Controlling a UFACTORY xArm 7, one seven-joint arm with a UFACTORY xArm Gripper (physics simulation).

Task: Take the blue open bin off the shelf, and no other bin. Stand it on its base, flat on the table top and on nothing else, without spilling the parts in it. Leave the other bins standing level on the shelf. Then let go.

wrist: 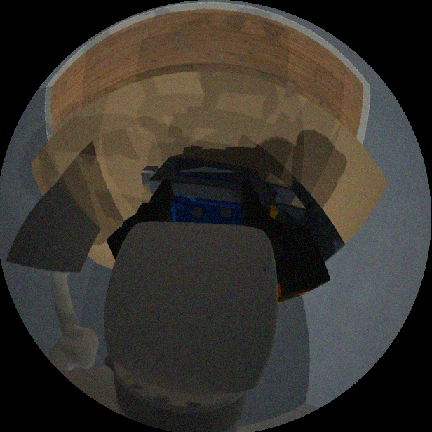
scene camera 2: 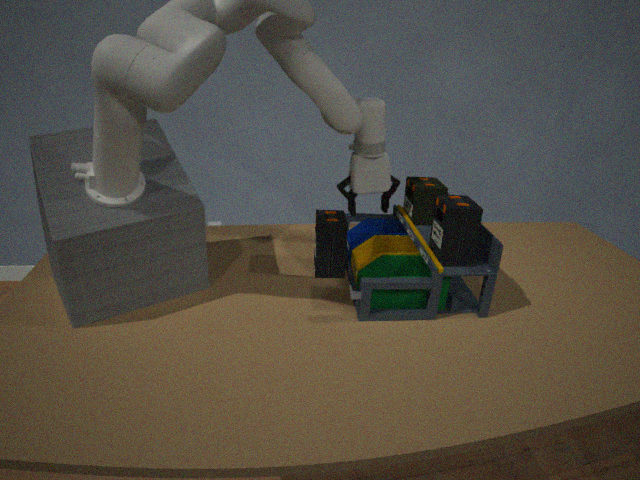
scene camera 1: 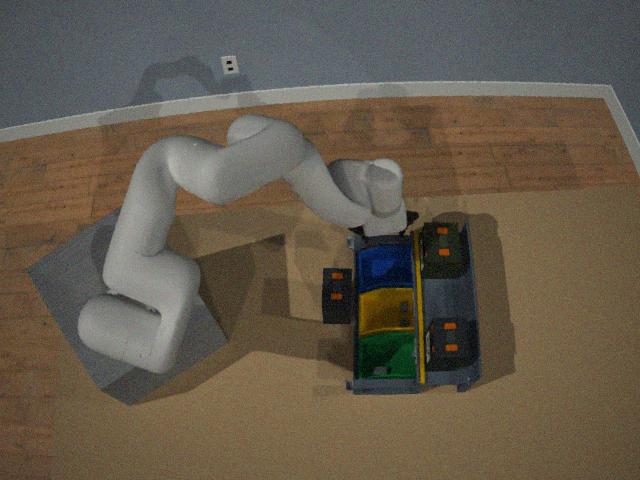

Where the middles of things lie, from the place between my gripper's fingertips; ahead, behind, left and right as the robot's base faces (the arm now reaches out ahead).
Labels:
Right now the blue bin (scene camera 1: 386, 264) is 80 mm to the right of my hand and 50 mm below it. Round my hand: dark green case (scene camera 1: 432, 263) 110 mm to the right, 100 mm ahead, 60 mm above; then yellow bin (scene camera 1: 379, 312) 190 mm to the right, 50 mm below, 40 mm behind; then green bin (scene camera 2: 386, 265) 290 mm to the right, 70 mm behind, 50 mm below.

